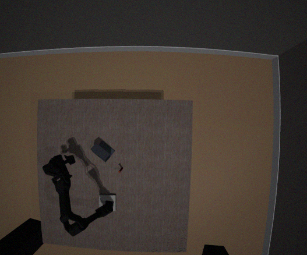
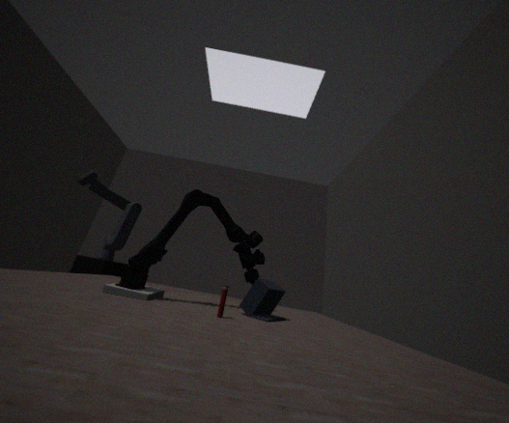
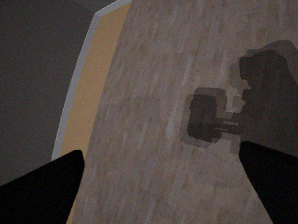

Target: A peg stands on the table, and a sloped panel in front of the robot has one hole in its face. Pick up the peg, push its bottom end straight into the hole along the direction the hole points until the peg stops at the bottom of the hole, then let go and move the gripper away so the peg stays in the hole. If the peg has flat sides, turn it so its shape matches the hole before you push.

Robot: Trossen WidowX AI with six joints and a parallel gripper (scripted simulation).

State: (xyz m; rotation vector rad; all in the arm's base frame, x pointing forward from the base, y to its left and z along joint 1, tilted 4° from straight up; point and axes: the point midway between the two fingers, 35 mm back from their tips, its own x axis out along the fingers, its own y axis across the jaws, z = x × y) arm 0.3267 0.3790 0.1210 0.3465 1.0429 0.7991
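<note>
My gripper tip is now 80 mm short of the sloped panel, 290 mm to the left of it and 70 mm above it. Also, from my gripper tip: peg 30 mm behind, 460 mm to the right, 70 mm below.
</note>
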